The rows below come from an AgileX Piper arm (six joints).
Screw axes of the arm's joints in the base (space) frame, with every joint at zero. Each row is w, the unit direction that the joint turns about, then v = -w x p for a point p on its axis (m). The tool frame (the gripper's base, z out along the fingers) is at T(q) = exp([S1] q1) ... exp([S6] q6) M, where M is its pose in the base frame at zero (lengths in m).
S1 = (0, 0, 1, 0, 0, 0)
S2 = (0, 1, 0, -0.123, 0, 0)
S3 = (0, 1, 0, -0.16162, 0, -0.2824)
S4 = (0.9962, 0, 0.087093, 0, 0.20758, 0)
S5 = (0, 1, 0, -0.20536, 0, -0.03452)
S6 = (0.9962, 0, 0.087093, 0, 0.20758, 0)
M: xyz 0.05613 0 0.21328 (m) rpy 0 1.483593 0 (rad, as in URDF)
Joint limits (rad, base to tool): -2.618..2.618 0..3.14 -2.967..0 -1.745..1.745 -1.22..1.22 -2.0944..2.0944
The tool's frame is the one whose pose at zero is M.
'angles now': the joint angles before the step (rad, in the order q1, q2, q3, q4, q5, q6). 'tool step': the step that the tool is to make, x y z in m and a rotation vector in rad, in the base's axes. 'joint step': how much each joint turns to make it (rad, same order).
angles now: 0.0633 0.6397 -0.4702 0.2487 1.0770 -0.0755
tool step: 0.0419 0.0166 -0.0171 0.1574 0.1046 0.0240
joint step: -0.0005 0.2644 -0.0048 0.2263 -0.1333 -0.1331
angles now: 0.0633 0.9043 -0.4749 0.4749 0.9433 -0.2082
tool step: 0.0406 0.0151 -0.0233 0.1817 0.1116 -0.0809
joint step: 0.0001 0.2622 -0.0170 0.2810 -0.1109 -0.1199
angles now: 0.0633 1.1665 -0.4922 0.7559 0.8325 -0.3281
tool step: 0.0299 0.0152 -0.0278 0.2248 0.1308 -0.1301
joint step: -0.0003 0.2335 -0.0019 0.3758 -0.0253 -0.1669
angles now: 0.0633 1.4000 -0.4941 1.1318 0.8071 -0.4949
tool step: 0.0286 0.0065 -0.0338 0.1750 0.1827 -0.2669
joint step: 0.0001 0.2227 -0.0073 0.3620 -0.0218 -0.0528
